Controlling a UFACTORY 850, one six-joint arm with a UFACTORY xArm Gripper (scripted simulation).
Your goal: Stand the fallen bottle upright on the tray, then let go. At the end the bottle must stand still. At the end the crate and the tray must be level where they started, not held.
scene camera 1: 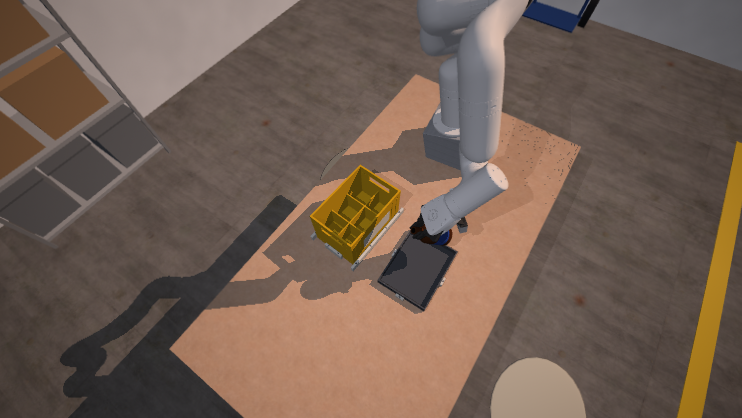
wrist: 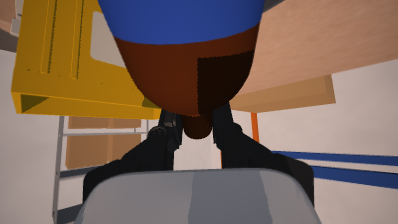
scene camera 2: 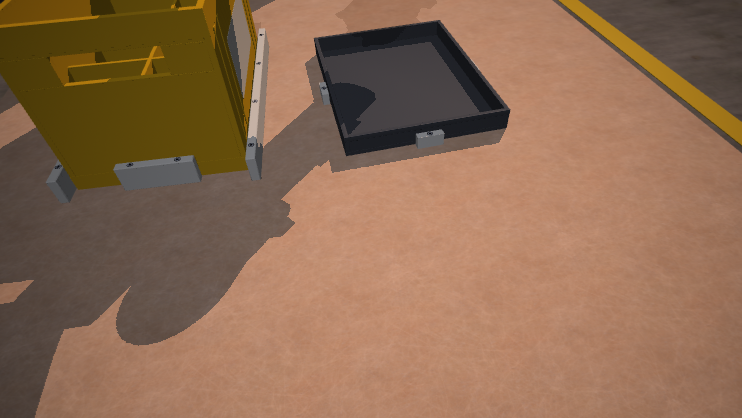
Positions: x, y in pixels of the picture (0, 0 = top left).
Scene:
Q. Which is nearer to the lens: the yellow crate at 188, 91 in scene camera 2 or the dark tray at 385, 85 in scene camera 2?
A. The yellow crate.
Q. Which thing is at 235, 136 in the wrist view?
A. My gripper.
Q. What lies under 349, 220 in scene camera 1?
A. A yellow crate.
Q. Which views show the yellow crate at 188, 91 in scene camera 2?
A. Scene camera 1, the wrist view and scene camera 2: all of them.

